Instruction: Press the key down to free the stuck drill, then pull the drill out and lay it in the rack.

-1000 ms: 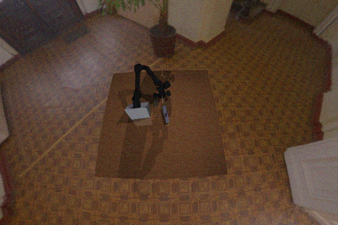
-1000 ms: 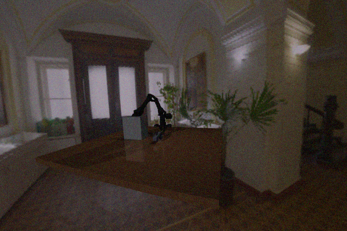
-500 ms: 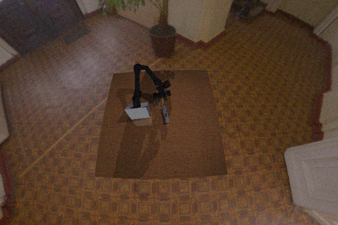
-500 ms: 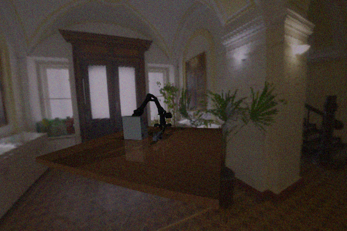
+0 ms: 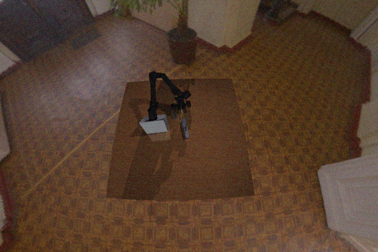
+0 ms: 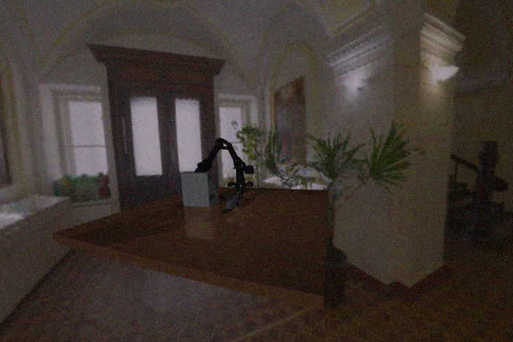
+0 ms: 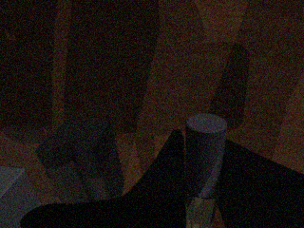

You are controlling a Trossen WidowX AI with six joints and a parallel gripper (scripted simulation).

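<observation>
Now: the grey rack 70 mm behind my gripper tip, 40 mm to the right of it and 20 mm below it. Round my gripper tip: sleeve fixture: 200 mm to the right.
</observation>
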